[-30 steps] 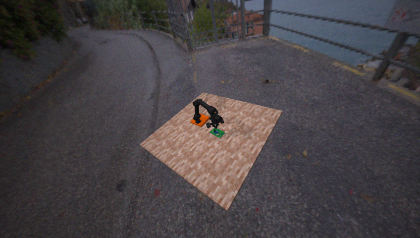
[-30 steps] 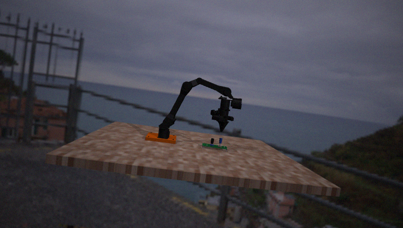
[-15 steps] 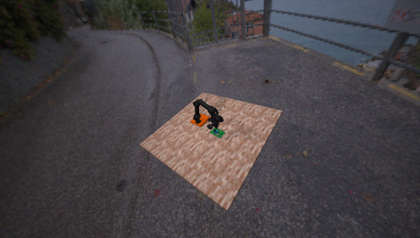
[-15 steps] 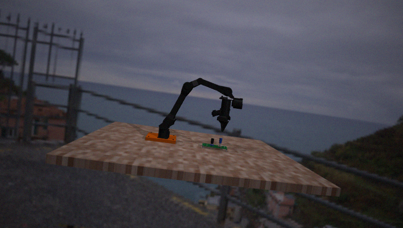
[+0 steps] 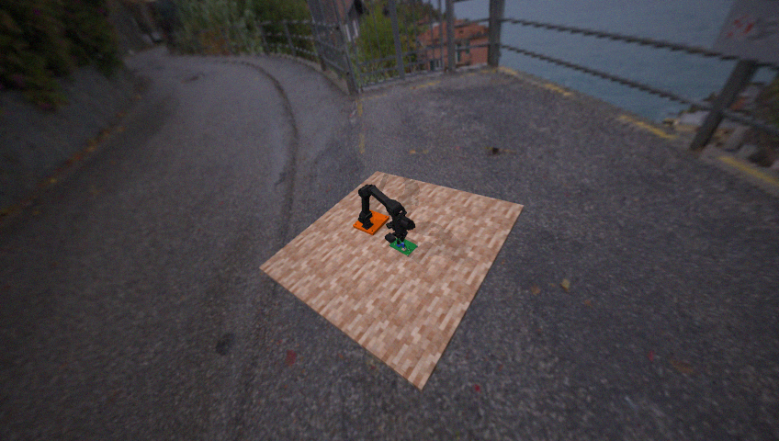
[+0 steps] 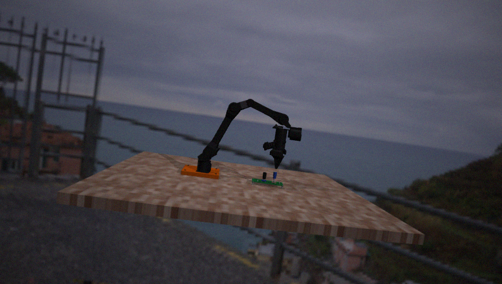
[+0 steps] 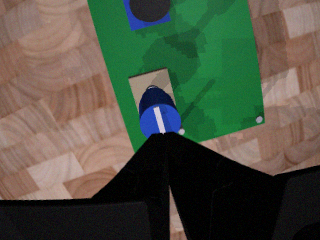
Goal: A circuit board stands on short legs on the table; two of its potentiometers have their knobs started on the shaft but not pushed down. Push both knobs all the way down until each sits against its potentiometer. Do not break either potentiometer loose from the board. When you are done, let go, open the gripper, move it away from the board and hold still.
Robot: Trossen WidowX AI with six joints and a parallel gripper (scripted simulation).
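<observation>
Right now my gripper tip is 30 mm above the blue knob. Also, from my gripper tip: black knob 50 mm below, 50 mm behind, 10 mm to the left.
</observation>
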